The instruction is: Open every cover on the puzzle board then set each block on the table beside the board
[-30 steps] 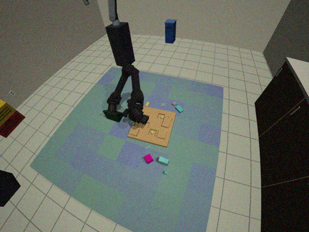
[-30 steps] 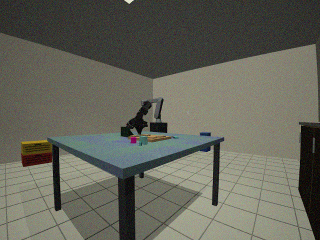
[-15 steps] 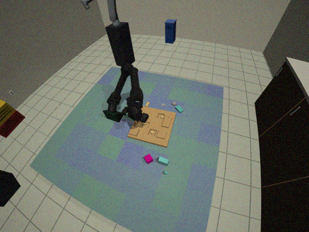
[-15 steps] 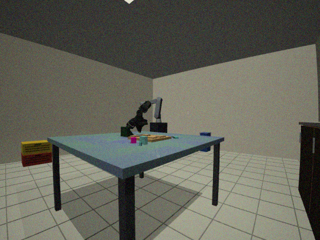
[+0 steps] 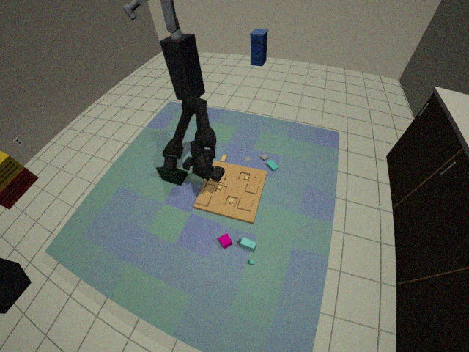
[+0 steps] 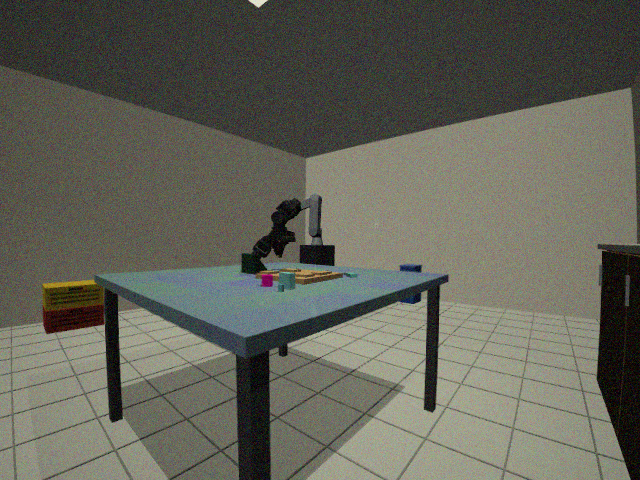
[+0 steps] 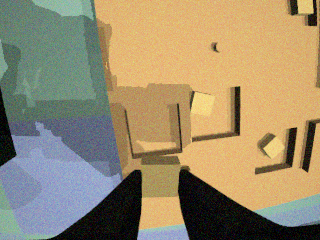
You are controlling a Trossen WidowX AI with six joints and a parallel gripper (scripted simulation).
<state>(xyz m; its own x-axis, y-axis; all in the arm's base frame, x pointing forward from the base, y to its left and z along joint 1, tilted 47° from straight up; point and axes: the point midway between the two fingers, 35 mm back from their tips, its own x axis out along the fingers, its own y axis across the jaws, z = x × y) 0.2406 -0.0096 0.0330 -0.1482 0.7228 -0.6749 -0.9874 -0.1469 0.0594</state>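
Now: gripper tip 220 mm to the right of the oblong orange block, 90 mm above it and 40 mm past it. Also, from my gripper tip: cyan block: 300 mm ahead, 170 mm to the right, 70 mm below; then magenta block: 210 mm ahead, 200 mm to the right, 80 mm below; then tan puzzle board: 100 mm ahead, 80 mm below, 30 mm to the left.
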